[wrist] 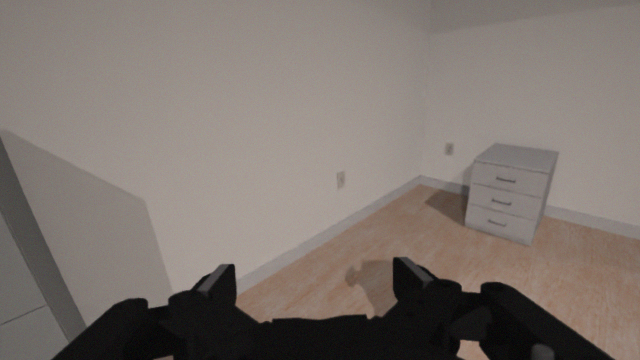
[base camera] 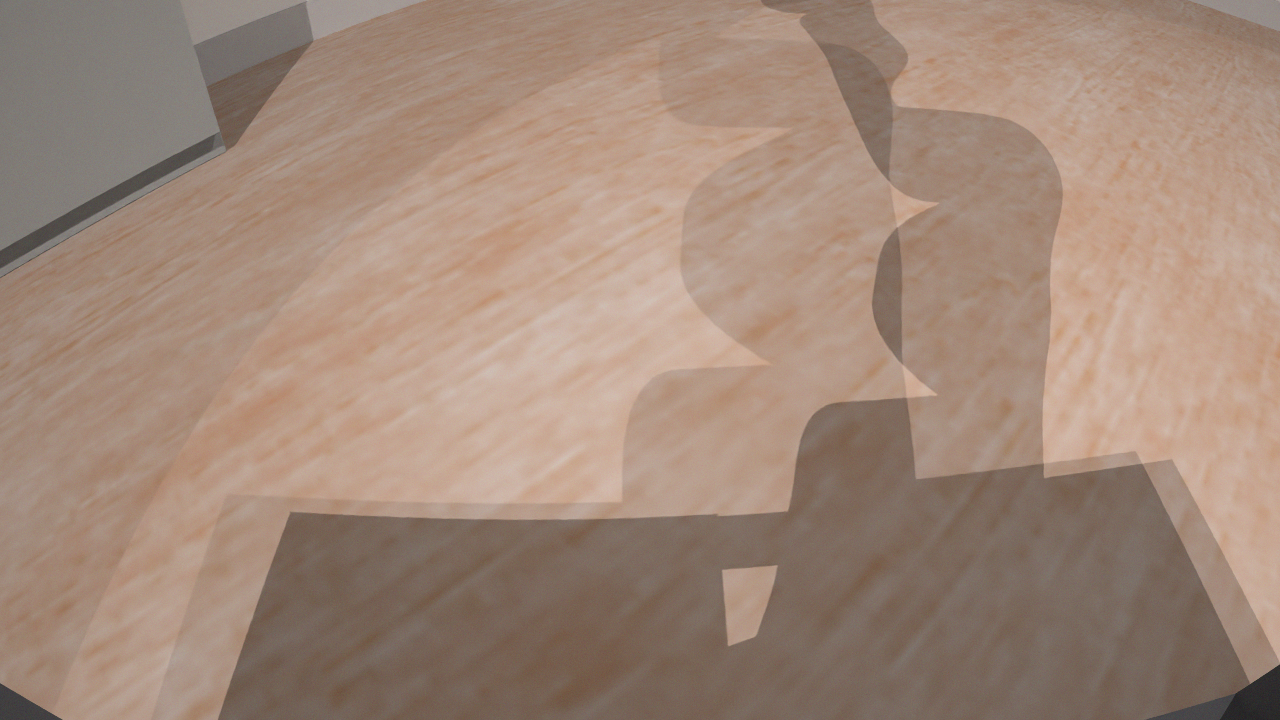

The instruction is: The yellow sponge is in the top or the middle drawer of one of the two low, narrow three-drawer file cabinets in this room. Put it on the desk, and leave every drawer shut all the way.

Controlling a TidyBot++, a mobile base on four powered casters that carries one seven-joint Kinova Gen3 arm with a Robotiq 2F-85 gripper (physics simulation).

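Note:
A low, narrow grey file cabinet (wrist: 506, 191) with three drawers stands at the right in the wrist view, near the far wall. Its three drawers look shut, each with a dark bar handle. My gripper (wrist: 315, 278) is open, with nothing between its fingers. It is well away from the cabinet, which lies beyond and to the right of the fingers. The yellow sponge does not show in either view. The desk and the second file cabinet cannot be made out.
A large grey piece of furniture (base camera: 89, 107) (wrist: 17, 275) stands close on the left, partly in view. A wall (wrist: 250, 125) with an outlet runs from the left to a corner left of the file cabinet. The arm's shadow lies on the wooden floor (base camera: 447, 313).

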